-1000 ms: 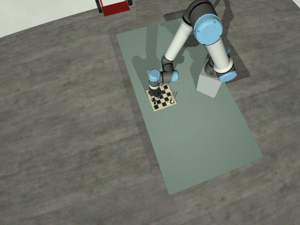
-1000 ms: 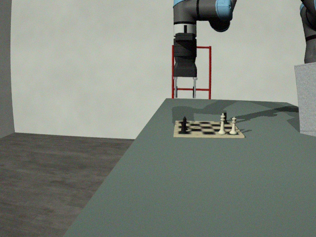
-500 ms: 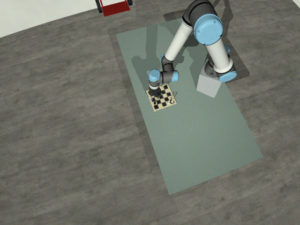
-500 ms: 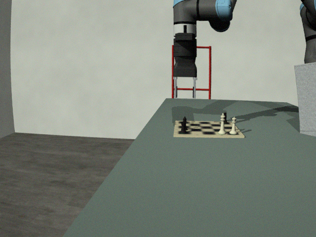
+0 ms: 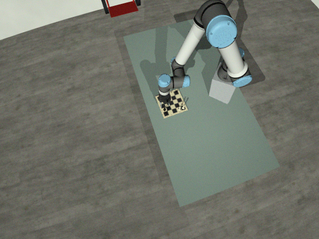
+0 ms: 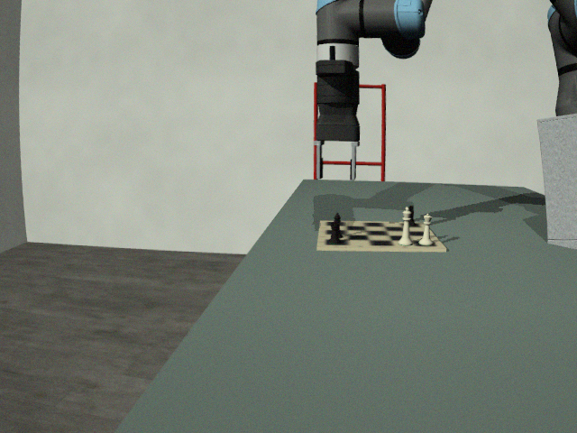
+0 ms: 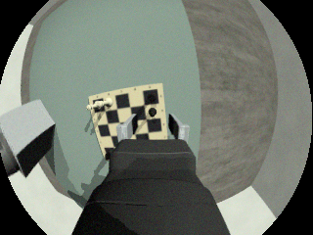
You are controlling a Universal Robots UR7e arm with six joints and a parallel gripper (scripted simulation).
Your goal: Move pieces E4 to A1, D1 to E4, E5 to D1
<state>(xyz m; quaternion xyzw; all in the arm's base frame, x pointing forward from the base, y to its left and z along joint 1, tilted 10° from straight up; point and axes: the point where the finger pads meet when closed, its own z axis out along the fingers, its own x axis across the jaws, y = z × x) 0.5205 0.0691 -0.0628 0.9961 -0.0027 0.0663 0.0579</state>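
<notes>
Now: the dark piece 110 mm below my hand and 30 mm to the left of it. Round my hand: white king (120 mm behind, 90 mm below, 30 mm to the left); white queen (160 mm behind, 100 mm below, 20 mm to the left); chessboard (120 mm below, 70 mm behind, 50 mm to the right).
</notes>
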